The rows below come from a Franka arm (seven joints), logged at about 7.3 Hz.
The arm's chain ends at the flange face. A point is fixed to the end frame.
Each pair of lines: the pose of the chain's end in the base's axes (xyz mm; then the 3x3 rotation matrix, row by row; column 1 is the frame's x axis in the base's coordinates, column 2 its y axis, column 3 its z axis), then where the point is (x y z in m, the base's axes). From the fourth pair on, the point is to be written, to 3 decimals.
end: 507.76 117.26 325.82; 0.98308 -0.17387 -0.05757; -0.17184 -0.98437 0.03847; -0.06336 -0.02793 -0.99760
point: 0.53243 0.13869 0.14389
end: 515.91 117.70 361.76; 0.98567 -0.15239 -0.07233; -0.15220 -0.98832 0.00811; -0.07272 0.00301 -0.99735
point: 0.53756 0.13434 0.17894
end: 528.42 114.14 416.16; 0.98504 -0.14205 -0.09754; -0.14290 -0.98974 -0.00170; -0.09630 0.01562 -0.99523
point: 0.54528 0.12934 0.23271
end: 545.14 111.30 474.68; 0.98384 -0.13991 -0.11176; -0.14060 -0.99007 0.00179; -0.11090 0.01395 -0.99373
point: 0.559 0.127 0.291
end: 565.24 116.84 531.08; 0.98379 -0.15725 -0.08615; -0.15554 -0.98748 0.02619; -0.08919 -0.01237 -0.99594
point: 0.584 0.137 0.348
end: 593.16 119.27 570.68; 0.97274 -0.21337 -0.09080; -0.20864 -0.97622 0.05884; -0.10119 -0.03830 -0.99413
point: 0.612 0.143 0.388
